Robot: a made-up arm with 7 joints.
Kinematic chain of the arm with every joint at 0, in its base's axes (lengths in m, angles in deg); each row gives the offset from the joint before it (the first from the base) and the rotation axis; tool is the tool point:
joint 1: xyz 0 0 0.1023 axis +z
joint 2: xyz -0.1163 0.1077 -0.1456 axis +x
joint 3: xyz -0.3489 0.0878 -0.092 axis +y
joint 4: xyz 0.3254 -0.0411 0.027 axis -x
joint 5: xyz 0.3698 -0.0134 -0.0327 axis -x
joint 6: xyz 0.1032 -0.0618 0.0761 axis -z
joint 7: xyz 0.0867 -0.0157 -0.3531 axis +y
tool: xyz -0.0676 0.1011 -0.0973
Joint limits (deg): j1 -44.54..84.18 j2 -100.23..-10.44 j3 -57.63..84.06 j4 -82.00..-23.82 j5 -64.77..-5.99 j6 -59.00..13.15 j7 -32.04..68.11
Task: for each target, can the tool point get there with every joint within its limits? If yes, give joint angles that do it. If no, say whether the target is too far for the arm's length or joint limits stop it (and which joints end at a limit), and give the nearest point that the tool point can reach.
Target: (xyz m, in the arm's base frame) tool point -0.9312 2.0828 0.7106
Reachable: no: too far | nearest point -0.4039 0.9035 0.2617 | short by 1.368 m
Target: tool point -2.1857 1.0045 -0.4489
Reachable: no: too far | nearest point -0.9331 0.4288 -0.2051 | short by 1.400 m
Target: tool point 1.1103 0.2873 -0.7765
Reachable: no: joint limits stop it (at a limit: joint 1, joint 4, joint 6, joint 7) | nearest point 0.6869 0.0178 -0.5324 | short by 0.558 m
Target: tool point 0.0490 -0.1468 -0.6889
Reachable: yes | joints -34.58 -46.37 36.03 -29.03 -46.00 1.91 53.22
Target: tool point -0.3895 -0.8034 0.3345
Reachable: no: joint limits stop it (at a limit: joint 2, joint 4, joint 5, joint 6, joint 7) | nearest point -0.3882 -0.8007 -0.0266 | short by 0.361 m
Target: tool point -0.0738 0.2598 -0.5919
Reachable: yes | joints 50.72 -23.06 23.03 -58.48 -16.73 -47.56 59.57
